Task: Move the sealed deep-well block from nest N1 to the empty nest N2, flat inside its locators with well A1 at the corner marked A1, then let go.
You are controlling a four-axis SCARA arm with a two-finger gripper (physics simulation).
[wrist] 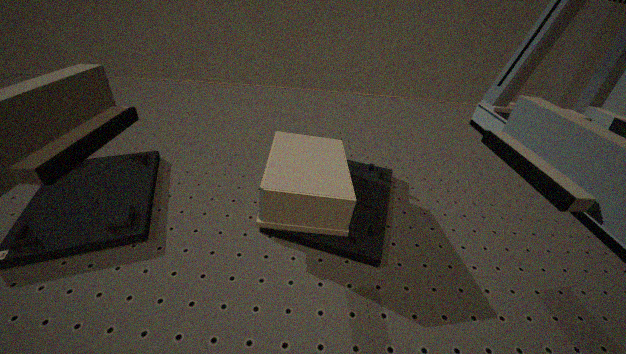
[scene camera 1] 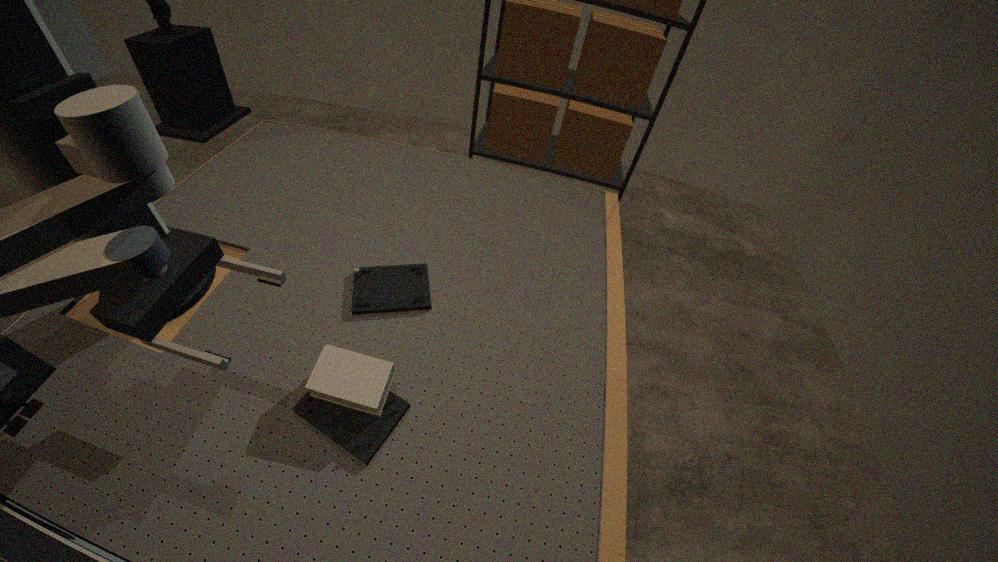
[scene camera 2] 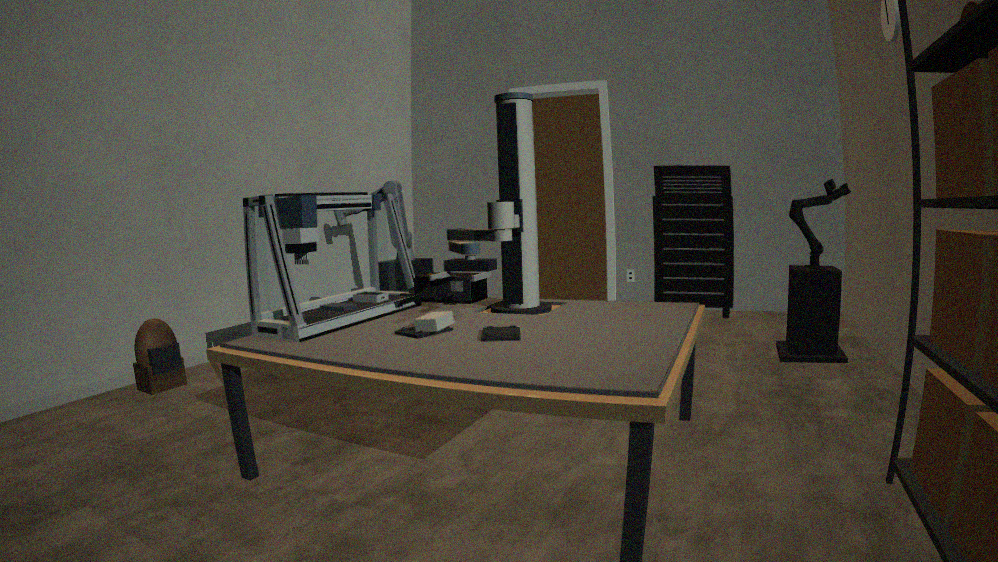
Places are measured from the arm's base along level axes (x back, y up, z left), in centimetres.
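Pixels of known places: gripper, between the fingertips: (wrist: 317,103) (scene camera 1: 255,317) (scene camera 2: 451,278); arm's base, origin of its link: (scene camera 2: 521,310).
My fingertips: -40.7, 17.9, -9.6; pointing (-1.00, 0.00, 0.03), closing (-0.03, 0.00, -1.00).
Ahead of a thing's pixels: the offset from my fingertips to its middle, as dx, dy, dz. "*": to the spot under its first point. Level surfaces: height alone.
The pale sealed block {-13.6, -12.8, +0.2} (scene camera 1: 350,376) (scene camera 2: 433,321) (wrist: 310,165) rests on one dark nest {-14.5, -15.5, -3.6} (scene camera 1: 368,436) (scene camera 2: 413,332) (wrist: 372,215). It is turned out of line with that nest, overhangs an edge and looks raised rather than down inside the locators. The other dark nest {-11.4, -15.7, +23.5} (scene camera 1: 392,289) (scene camera 2: 500,333) (wrist: 107,205) holds no block and has a small pale mark at one corner. The nest labels and well A1 cannot be read. My gripper (scene camera 1: 249,321) (wrist: 317,103) is wide open and empty, drawn back from the block toward the arm's base, fingers pointing toward the block side.
A gantry machine (scene camera 2: 254,272) stands at the left of the table {dy -17.9} (scene camera 2: 446,387); part of its frame {* -38.5, -12.9, -35.4} (wrist: 490,118) shows at the right of the wrist view. The arm's column (scene camera 2: 525,209) stands at the rear. A shelf rack (scene camera 1: 476,111) with boxes stands beyond the table.
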